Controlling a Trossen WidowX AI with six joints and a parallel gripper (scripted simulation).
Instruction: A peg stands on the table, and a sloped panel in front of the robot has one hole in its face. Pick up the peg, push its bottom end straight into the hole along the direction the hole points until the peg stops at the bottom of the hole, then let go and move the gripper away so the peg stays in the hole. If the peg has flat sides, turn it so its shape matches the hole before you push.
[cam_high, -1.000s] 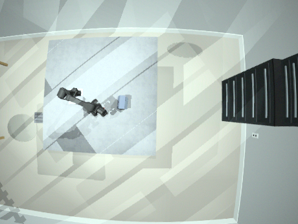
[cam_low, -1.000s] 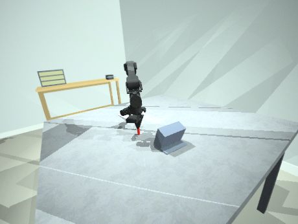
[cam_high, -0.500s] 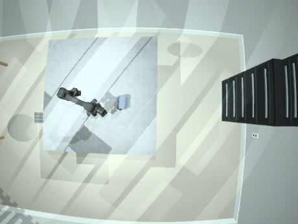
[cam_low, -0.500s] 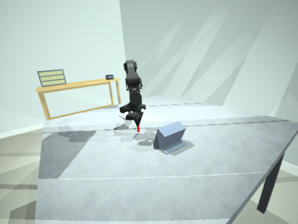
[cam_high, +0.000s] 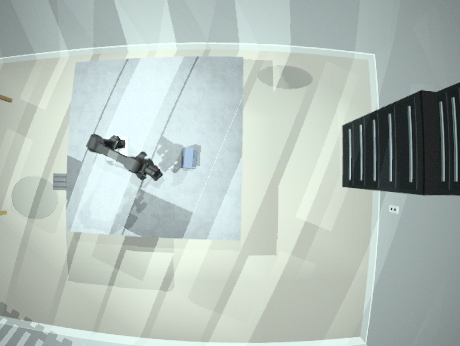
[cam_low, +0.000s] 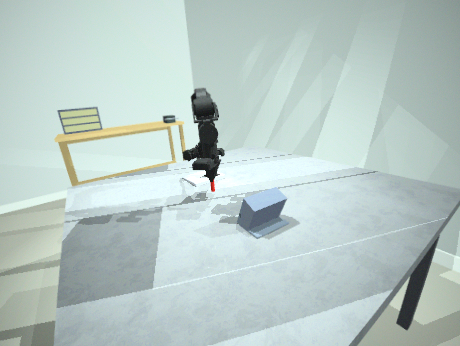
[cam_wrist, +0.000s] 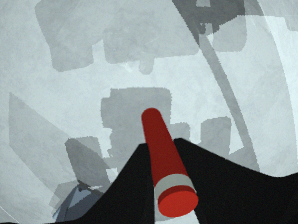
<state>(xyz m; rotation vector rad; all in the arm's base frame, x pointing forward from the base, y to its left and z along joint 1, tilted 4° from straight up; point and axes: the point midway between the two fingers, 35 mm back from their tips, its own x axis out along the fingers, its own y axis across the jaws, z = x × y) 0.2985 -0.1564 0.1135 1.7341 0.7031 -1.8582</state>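
The blue-grey sloped panel is 190 mm ahead of my gripper tip, 60 mm to the left of it and 60 mm below it. Round my gripper tip: round red peg 20 mm above.
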